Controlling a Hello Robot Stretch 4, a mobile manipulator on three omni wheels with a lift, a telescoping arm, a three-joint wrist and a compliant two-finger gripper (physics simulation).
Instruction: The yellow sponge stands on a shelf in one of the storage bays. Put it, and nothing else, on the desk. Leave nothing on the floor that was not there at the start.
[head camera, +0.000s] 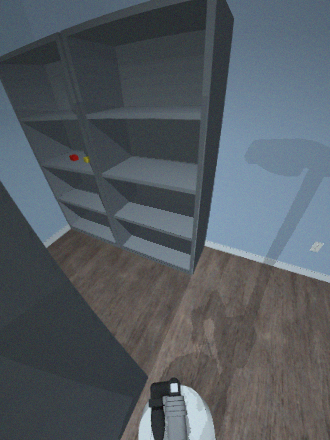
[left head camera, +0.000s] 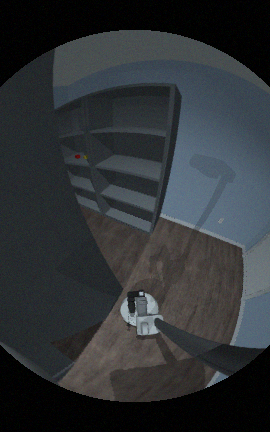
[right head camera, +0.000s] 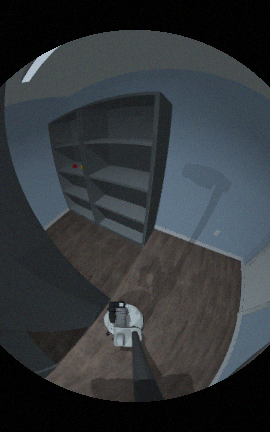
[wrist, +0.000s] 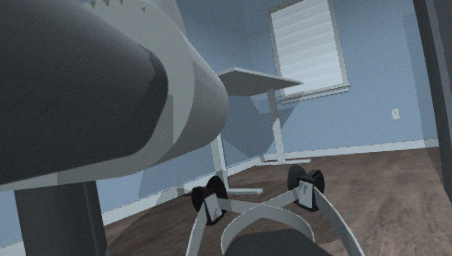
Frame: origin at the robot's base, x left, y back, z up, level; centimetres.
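Where they show: gripper, fingertip midpoint: (left head camera: 133, 326) (right head camera: 112, 336) (wrist: 256, 185).
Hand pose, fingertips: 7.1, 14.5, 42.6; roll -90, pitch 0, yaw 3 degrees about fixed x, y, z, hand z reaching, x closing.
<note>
After its pixels a point has its place, as x, y, z.
A small yellow thing (head camera: 86, 160) @(73.7, -180.2, 98.8) (left head camera: 85, 157) @(72.6, -181.0, 98.0) (right head camera: 81, 167) @(72.9, -180.5, 98.0), which looks like the sponge, stands on a middle shelf in the left column of the far grey shelf unit (head camera: 212, 165) @(-39.8, -131.6, 104.2) (left head camera: 166, 160) @(-27.4, -108.9, 116.4) (right head camera: 154, 165) @(-27.2, -108.7, 121.4), close to the upright between the columns. A red object (head camera: 74, 157) @(90.1, -190.9, 99.8) (left head camera: 77, 156) @(90.2, -191.0, 98.8) (right head camera: 75, 166) @(89.1, -191.4, 97.7) lies on the same shelf, to its left. My gripper (wrist: 256, 185) @(7.1, 14.5, 42.6) is open, with floor showing between its fingertips, far from the shelf. The desk (wrist: 255, 84) @(11.9, 247.3, 89.7) shows in the wrist view, beyond the gripper, with its top seen from below.
A large dark grey panel (head camera: 50, 310) @(20.1, -22.1, 124.8) (left head camera: 30, 210) @(21.6, -19.3, 143.8) (right head camera: 30, 280) @(25.3, -12.6, 120.2) stands close on the left in the head views. Wooden floor (head camera: 240, 350) @(-52.4, -38.0, -2.8) runs between it and the blue wall. In the wrist view, a window (wrist: 310, 50) @(89.0, 319.3, 132.5) is behind the desk and a dark upright (wrist: 436, 75) @(89.0, 103.7, 57.8) stands at the right.
</note>
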